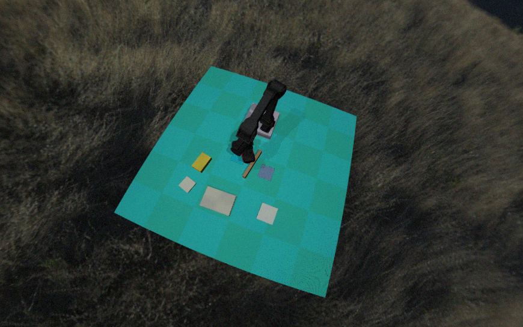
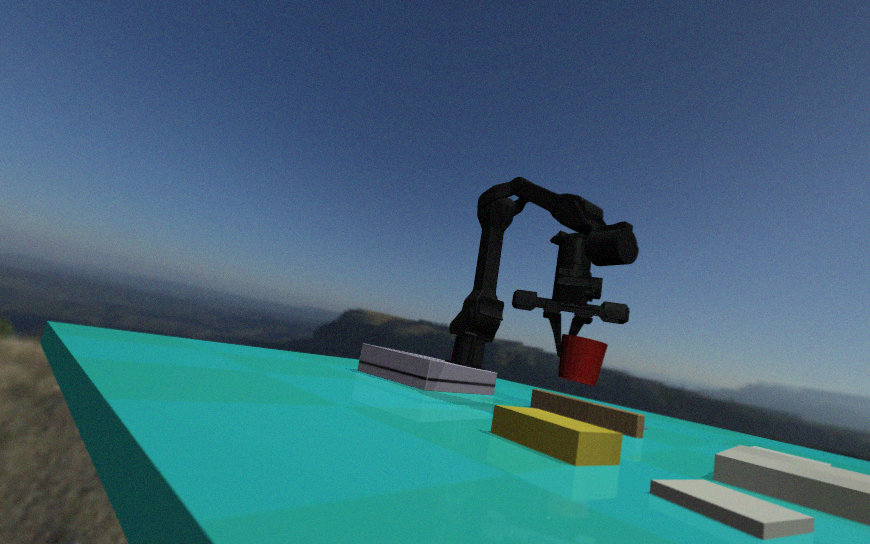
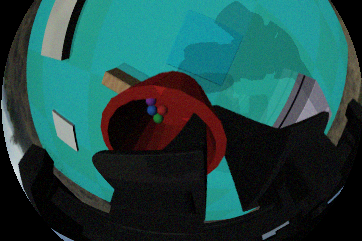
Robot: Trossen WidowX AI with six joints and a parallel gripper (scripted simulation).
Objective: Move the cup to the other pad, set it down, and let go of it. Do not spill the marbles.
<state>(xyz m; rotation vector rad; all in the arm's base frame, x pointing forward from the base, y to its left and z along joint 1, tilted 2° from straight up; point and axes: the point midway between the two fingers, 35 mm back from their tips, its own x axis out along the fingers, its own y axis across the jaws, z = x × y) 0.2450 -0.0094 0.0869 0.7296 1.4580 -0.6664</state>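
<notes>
Now: the cyan-blue pad 1 cm ahead of my gripper tip, 5 cm to the right of it and 11 cm below it. Round my gripper tip: wooden bar 1 cm ahead, 5 cm to the left, 9 cm below; then red cup 2 cm ahead, 2 cm to the left; then grey-blue pad 2 cm ahead, 15 cm to the left, 11 cm below.
</notes>
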